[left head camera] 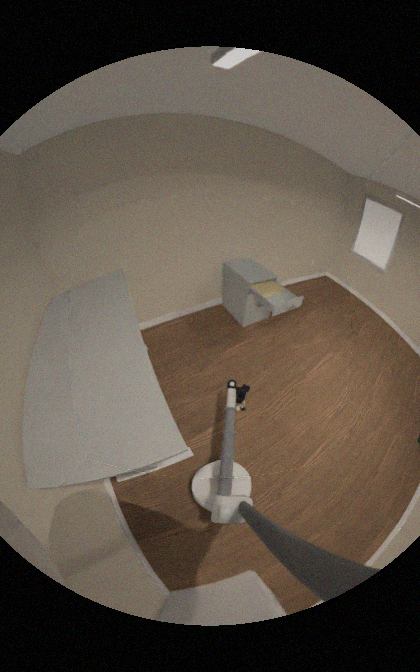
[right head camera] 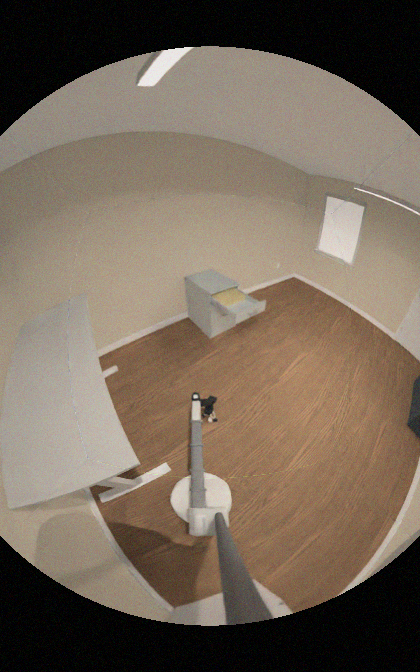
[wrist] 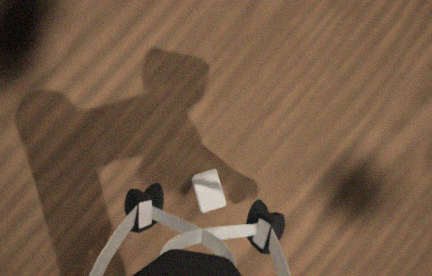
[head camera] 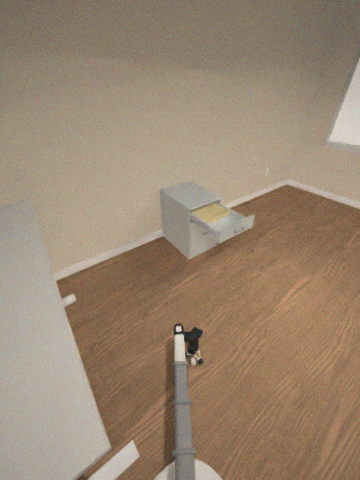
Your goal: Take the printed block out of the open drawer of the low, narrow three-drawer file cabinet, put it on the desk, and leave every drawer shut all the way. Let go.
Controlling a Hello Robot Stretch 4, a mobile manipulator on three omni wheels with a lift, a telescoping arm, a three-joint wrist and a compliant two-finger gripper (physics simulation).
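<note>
A small white block (wrist: 209, 191), seemingly the printed block, lies on the wooden floor in the wrist view, just ahead of and between my fingertips. My gripper (head camera: 194, 357) (left head camera: 240, 407) (right head camera: 209, 418) (wrist: 205, 207) is open, its fingers apart and low above the floor, holding nothing. The low grey file cabinet (head camera: 175, 220) (left head camera: 234, 295) (right head camera: 199, 306) stands against the far wall. Its top drawer (head camera: 244, 226) (right head camera: 256, 309) is pulled out, with yellow filling at its back; the drawers below look shut. The grey desk (head camera: 40, 350) (left head camera: 105, 390) (right head camera: 55, 415) stands at the left.
A white desk foot (head camera: 115, 462) (right head camera: 135, 482) sticks out on the floor near my round base (left head camera: 200, 485) (right head camera: 179, 499). Another foot (head camera: 70, 299) (right head camera: 111, 371) shows by the desk's far part. A dark object (right head camera: 415, 407) stands at the right edge. My arm's shadow falls around the block.
</note>
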